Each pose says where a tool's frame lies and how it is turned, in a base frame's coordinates. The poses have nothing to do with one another.
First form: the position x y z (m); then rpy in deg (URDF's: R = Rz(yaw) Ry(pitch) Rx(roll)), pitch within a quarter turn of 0, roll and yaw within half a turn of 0.
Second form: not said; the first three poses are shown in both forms.
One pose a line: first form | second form
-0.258, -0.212, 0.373, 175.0, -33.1, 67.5 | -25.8, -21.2, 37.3, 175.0, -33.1, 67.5
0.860, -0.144, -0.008, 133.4, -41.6, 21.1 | 86.0, -14.4, -0.8, 133.4, -41.6, 21.1
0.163, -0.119, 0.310, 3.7, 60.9, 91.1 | 16.3, -11.9, 31.0, 3.7, 60.9, 91.1
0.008, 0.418, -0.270, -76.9, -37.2, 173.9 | 0.8, 41.8, -27.0, -76.9, -37.2, 173.9
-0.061, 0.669, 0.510, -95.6, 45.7, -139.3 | -6.1, 66.9, 51.0, -95.6, 45.7, -139.3
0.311, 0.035, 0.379, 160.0, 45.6, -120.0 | 31.1, 3.5, 37.9, 160.0, 45.6, -120.0
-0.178, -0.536, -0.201, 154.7, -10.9, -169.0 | -17.8, -53.6, -20.1, 154.7, -10.9, -169.0
